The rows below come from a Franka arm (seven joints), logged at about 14 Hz.
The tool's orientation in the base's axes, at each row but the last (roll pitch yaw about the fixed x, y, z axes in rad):
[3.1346, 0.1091, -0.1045]
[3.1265, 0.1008, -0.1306]
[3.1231, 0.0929, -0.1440]
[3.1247, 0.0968, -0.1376]
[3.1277, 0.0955, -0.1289]
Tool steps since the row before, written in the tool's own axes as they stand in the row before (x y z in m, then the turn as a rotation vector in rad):
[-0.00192, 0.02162, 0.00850, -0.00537, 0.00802, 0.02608]
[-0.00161, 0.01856, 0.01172, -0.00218, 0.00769, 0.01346]
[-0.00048, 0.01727, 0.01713, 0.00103, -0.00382, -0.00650]
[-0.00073, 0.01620, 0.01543, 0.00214, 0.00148, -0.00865]
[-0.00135, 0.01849, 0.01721, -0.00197, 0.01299, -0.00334]
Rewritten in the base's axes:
[-0.00506, -0.02127, -0.00809, -0.00898, -0.00731, -0.02528]
[-0.00517, -0.01822, -0.01122, -0.00451, -0.00737, -0.01306]
[-0.00454, -0.01711, -0.01669, 0.00217, 0.00367, 0.00630]
[-0.00443, -0.01600, -0.01501, 0.00276, -0.00173, 0.00843]
[-0.00534, -0.01819, -0.01675, -0.00328, -0.01263, 0.00369]

